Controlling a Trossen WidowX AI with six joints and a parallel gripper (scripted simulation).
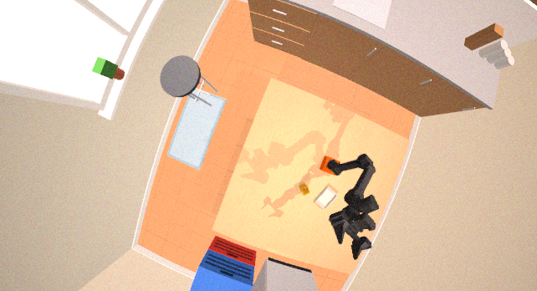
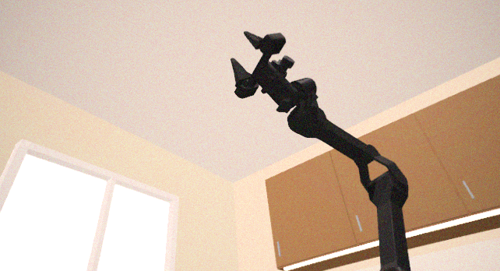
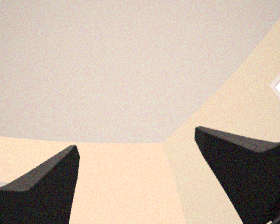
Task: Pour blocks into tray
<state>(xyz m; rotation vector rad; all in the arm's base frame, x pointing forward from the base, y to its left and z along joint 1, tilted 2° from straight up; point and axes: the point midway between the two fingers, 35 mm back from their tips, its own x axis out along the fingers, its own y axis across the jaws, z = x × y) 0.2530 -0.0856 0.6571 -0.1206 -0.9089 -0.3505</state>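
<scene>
Now: the red block 720 mm below my gripper tip. The rest, counted from my gripper tip: yellow square cup (730 mm below, 10 mm to the left); then white tray (760 mm below, 210 mm to the left, 10 mm behind).
</scene>
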